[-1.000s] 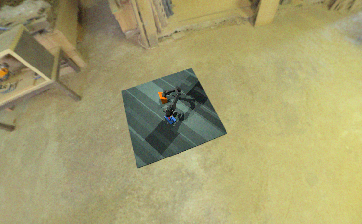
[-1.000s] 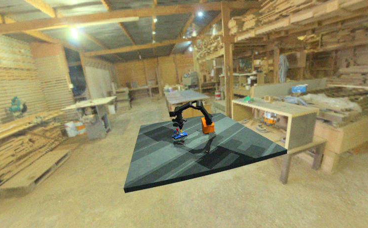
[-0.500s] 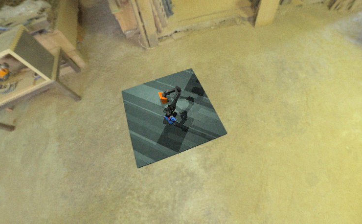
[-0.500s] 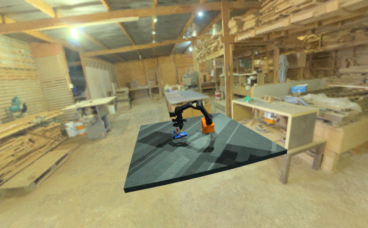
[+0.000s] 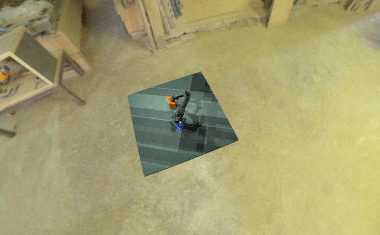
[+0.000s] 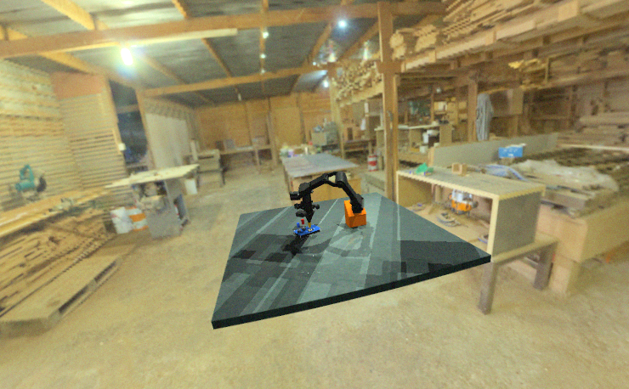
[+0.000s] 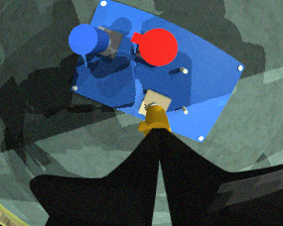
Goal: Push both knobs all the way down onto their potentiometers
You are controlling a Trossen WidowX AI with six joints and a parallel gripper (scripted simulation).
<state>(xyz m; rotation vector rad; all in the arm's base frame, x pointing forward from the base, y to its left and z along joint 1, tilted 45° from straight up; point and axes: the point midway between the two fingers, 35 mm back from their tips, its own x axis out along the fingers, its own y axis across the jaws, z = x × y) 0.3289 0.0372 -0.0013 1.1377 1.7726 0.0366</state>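
The red knob is 4 cm ahead of my gripper tip and 4 cm to the right of it. From my gripper tip the other things lie so: yellow knob (1 cm below).
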